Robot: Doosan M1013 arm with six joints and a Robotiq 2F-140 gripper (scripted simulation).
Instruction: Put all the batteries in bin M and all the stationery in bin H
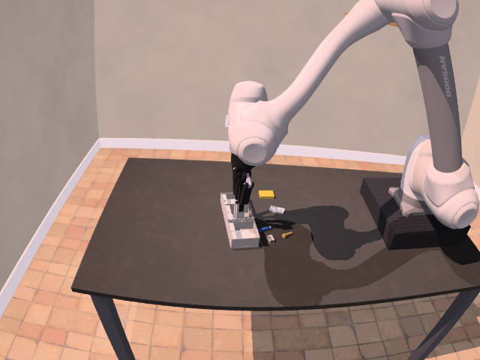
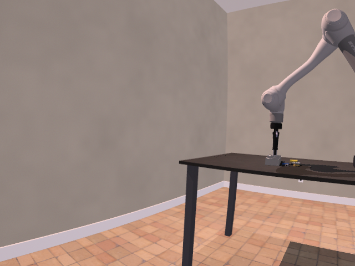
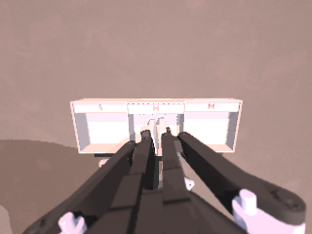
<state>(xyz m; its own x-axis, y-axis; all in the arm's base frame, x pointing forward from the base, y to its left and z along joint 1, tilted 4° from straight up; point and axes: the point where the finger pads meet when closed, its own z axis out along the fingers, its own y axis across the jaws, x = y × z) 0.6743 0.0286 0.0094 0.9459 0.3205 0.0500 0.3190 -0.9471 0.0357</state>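
My gripper is now 30 mm above the three joined white bins. Round my hand: small white block 130 mm behind, 70 mm to the right, 40 mm below; small blue thing 80 mm behind, 40 mm to the left, 40 mm below; gold bolt 150 mm behind, 70 mm to the left, 40 mm below.
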